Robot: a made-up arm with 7 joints.
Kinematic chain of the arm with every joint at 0, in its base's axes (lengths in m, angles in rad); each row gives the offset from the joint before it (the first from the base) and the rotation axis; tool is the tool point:
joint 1: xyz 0 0 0.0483 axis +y
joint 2: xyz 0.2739 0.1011 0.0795 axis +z
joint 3: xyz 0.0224 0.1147 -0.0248 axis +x
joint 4: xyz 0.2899 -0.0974 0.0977 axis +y
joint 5: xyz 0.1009 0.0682 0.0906 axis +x
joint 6: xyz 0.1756 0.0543 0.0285 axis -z
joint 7: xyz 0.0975 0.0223 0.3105 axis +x
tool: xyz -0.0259 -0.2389 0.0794
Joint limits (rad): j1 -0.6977..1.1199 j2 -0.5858..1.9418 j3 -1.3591..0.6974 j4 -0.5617..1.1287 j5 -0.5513..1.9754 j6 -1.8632..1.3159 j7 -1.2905..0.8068
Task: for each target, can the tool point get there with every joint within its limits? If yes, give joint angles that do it. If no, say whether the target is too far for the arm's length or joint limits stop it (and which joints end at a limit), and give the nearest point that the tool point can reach.
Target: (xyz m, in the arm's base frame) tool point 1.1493 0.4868 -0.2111
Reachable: yes | joints 0.7751 0.4009 -0.5324 0.5464 0.4534 0.9914 -0.8104
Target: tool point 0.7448 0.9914 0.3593
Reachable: yes | joints 0.1457 0.8074 -1.0532 0.3225 0.5235 -1.0797 0.1036
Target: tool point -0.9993 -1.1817 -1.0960
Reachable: no: too far | nearest point -0.1215 -0.4704 -0.7328 | short by 1.187 m
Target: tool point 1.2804 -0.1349 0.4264
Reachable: yes | joints -0.0452 -0.2940 -0.7788 0.9608 0.5299 -1.4299 -0.8052
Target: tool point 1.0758 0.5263 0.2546
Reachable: yes | joints 0.5918 0.9540 0.0680 -0.2307 0.6679 -1.5572 -0.2798
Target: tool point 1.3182 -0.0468 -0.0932
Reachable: yes | joints 0.4125 -0.3928 -0.0470 0.8183 -0.3037 1.0462 -0.9469
